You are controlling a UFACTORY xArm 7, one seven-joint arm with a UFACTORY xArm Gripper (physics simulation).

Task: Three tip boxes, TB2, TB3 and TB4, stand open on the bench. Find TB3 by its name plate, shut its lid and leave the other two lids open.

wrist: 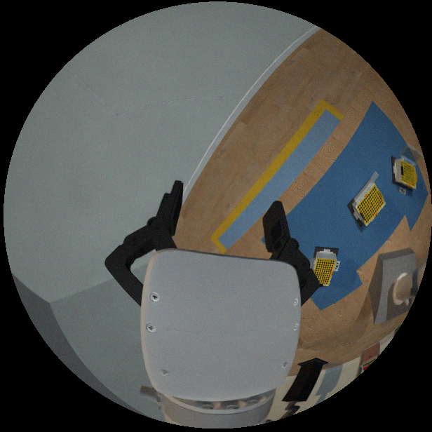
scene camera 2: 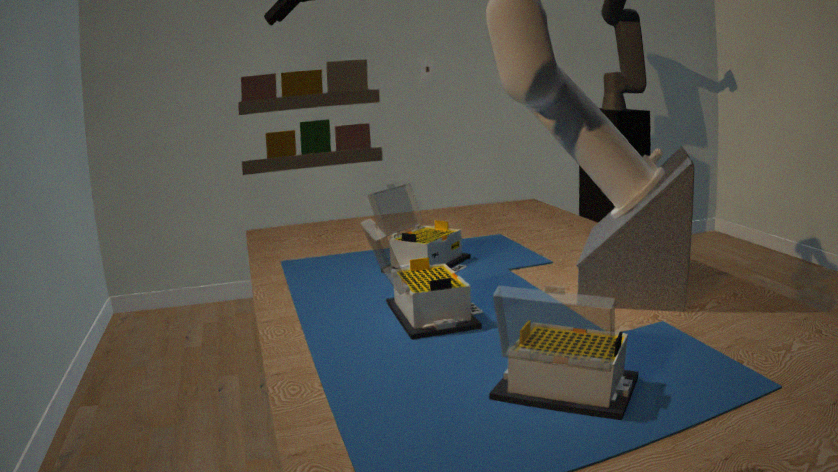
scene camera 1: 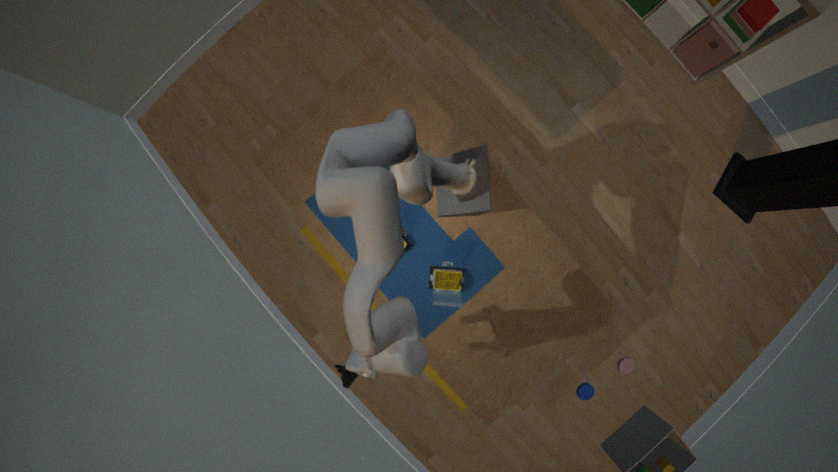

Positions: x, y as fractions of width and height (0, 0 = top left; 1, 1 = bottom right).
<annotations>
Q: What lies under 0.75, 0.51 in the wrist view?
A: A blue mat.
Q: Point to a blue mat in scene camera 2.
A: At 0.47, 0.84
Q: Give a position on a clear lid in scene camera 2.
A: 0.47, 0.44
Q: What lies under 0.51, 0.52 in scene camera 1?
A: A blue mat.
</annotations>
